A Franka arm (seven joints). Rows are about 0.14 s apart.
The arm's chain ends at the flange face. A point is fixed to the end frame.
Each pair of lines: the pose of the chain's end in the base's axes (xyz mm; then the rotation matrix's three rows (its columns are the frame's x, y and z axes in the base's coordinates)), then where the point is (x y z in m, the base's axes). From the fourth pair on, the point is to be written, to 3 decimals.
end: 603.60 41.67 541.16; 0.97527 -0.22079 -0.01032; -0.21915 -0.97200 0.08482; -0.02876 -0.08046 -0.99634
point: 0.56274 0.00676 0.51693
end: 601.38 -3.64 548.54; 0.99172 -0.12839 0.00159; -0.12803 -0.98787 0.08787; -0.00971 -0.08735 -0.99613
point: 0.56441 -0.04206 0.52341
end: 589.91 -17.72 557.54; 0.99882 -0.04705 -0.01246; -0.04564 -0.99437 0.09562; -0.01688 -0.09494 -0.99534
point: 0.55607 -0.05886 0.53231
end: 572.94 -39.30 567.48; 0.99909 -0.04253 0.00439; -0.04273 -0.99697 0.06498; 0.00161 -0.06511 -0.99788
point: 0.540 -0.081 0.543
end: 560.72 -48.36 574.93; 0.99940 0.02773 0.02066; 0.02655 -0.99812 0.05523; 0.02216 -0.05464 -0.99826
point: 0.531 -0.093 0.550
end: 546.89 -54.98 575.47; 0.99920 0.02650 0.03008; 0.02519 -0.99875 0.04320; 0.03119 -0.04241 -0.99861
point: 0.517 -0.100 0.551
